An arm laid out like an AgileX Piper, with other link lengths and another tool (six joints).
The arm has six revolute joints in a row. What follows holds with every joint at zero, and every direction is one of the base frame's. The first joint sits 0.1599 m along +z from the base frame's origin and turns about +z. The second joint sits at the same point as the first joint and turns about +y. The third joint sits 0.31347 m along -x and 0.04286 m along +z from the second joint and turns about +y. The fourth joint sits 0.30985 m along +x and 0.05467 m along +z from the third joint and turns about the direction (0.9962, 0, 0.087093). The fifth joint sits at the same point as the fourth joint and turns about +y. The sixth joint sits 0.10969 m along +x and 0.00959 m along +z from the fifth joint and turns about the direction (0.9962, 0, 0.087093). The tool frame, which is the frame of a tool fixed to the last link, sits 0.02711 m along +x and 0.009 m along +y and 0.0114 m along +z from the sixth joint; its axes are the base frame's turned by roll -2.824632, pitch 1.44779 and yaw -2.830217 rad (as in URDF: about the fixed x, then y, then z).
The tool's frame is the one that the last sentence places.
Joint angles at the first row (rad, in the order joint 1, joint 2, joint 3, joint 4, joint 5, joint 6):
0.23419, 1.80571, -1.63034, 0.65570, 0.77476, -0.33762
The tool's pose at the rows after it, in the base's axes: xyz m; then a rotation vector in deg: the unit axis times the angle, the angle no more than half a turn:
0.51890 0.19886 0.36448 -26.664 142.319 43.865
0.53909 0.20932 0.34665 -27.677 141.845 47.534
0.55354 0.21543 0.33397 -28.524 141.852 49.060
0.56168 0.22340 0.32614 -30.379 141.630 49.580
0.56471 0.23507 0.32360 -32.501 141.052 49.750
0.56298 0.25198 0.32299 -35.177 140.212 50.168
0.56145 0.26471 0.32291 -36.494 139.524 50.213
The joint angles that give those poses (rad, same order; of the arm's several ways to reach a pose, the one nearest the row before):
0.23418, 1.90327, -1.71000, 0.74661, 0.79069, -0.39738
0.23419, 1.99294, -1.77870, 0.81810, 0.80211, -0.44563
0.23419, 2.05884, -1.83901, 0.84302, 0.81617, -0.46350
0.24140, 2.10485, -1.88733, 0.85142, 0.82907, -0.47950
0.25806, 2.13428, -1.92589, 0.85141, 0.83532, -0.48769
0.28495, 2.15414, -1.95419, 0.85404, 0.83759, -0.49736
0.30675, 2.16587, -1.97117, 0.85184, 0.82893, -0.49737

